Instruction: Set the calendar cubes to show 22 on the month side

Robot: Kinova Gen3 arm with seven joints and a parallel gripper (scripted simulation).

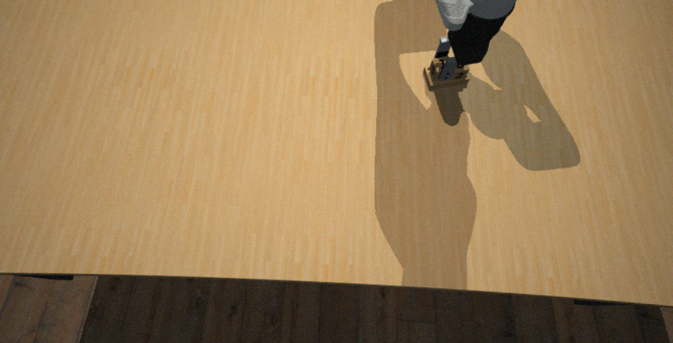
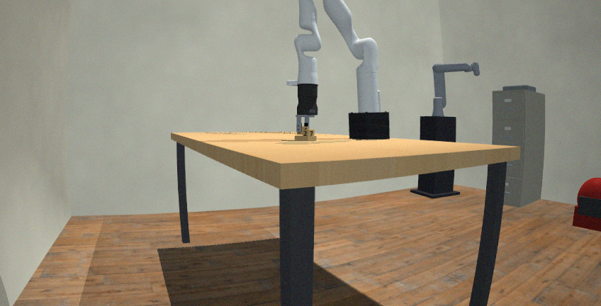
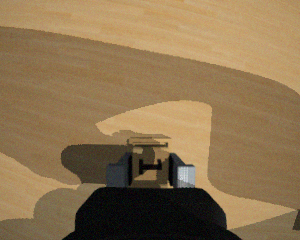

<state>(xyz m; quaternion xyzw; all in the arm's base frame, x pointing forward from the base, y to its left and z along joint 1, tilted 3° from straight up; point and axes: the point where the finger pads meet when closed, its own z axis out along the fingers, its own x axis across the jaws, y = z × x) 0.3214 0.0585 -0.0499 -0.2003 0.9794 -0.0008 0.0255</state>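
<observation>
Now: the wooden calendar tray 1 cm behind my hand, 1 cm to the left of it and 4 cm below it. Also, from my hand: wooden number cube 1 cm behind, 3 cm to the left, 2 cm below.
</observation>
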